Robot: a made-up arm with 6 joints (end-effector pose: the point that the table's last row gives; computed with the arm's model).
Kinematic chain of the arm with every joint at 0, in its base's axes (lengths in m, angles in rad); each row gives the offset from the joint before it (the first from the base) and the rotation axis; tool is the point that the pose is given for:
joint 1: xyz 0 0 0.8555 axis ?
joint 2: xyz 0.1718 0 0 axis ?
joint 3: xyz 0 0 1.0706 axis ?
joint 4: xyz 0 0 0.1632 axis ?
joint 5: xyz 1.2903 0 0 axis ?
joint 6: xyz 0.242 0 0 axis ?
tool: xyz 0 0 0
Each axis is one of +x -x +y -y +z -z.
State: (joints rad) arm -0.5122 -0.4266 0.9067 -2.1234 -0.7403 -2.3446
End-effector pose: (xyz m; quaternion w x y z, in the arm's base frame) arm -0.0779 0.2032 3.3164 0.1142 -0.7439 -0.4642 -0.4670
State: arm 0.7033 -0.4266 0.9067 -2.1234 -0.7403 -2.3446
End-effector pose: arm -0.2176 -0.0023 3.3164 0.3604 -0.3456 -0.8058 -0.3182
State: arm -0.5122 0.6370 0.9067 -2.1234 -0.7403 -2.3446
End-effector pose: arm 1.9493 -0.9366 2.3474 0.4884 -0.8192 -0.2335 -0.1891
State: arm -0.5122 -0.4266 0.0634 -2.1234 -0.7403 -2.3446
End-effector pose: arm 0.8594 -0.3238 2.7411 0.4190 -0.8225 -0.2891 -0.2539
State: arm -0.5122 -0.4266 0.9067 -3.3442 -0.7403 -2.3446
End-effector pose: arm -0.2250 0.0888 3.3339 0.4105 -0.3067 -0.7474 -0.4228
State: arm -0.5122 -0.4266 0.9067 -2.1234 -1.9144 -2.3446
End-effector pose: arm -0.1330 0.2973 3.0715 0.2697 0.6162 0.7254 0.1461
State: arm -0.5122 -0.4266 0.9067 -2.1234 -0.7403 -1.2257
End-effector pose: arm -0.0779 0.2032 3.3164 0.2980 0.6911 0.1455 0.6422
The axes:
joint 1: +z
joint 2: +y
joint 3: -y
joint 4: -x
joint 5: -y
joint 6: -x

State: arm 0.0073 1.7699 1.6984 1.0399 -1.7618 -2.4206
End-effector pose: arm 2.4669 -0.1869 0.5976 0.4976 0.3782 -0.1035 -0.7737
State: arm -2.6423 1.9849 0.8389 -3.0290 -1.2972 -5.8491
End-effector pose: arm -1.8050 -1.0142 -0.6478 0.1400 0.2735 -0.9293 -0.2050
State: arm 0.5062 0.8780 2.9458 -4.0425 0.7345 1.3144
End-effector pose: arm 0.1481 0.2275 2.8016 0.1861 0.5858 0.1512 0.7741
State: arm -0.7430 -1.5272 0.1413 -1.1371 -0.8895 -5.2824
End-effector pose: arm -0.7111 0.8849 2.3298 0.8151 -0.4136 -0.4057 0.0032
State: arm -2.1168 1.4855 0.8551 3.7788 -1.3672 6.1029
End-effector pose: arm -1.1927 -2.2344 0.4430 0.3199 0.6955 -0.6386 0.0777
